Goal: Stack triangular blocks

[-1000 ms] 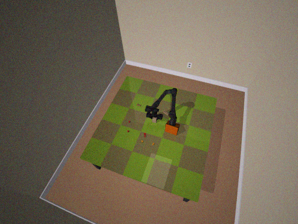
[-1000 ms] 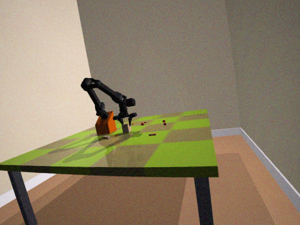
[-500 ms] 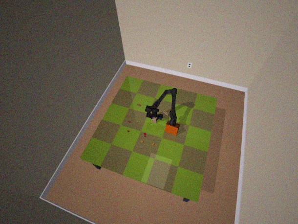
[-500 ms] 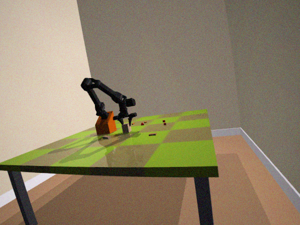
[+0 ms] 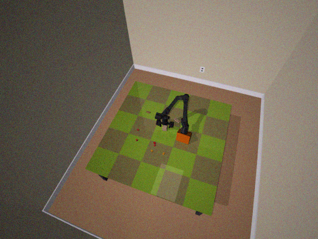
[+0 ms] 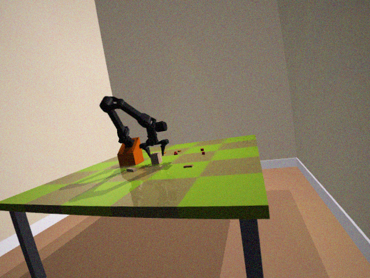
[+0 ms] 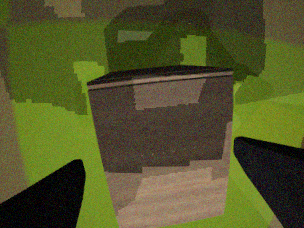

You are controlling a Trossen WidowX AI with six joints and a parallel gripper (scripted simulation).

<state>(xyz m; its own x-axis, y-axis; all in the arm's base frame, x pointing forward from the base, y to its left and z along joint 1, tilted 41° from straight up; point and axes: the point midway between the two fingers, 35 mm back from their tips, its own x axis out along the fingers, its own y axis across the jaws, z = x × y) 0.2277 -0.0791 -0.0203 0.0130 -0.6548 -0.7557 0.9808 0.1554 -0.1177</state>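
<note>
The triangular block lies 10 mm to the left of my gripper tip and 10 mm above it. Also, from my gripper tip: small flat tan piece: 160 mm to the right, 90 mm behind, 30 mm below; then small brown bar: 270 mm ahead, 150 mm to the right, 40 mm below.
</note>
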